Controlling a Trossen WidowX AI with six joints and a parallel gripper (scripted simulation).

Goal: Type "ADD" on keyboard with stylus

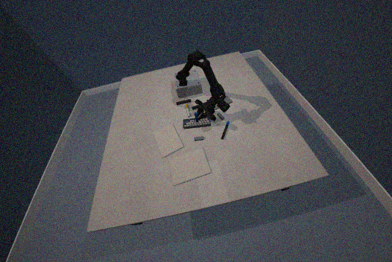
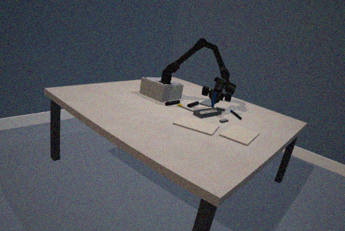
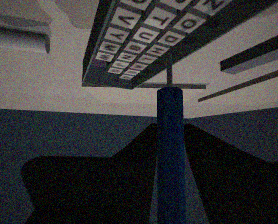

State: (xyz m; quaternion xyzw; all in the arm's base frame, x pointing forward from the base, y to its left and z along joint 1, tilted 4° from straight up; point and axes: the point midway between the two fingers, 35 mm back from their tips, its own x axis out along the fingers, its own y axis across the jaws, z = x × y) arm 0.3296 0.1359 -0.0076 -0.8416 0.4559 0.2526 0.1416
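Now: the small grey block 100 mm ahead of my gripper tip, 10 mm to the left of it and 80 mm below it. Also, from my gripper tip: blue stylus (10 mm below); stylus tip (50 mm below); white-and-yellow marker (150 mm behind, 90 mm to the right, 70 mm below).
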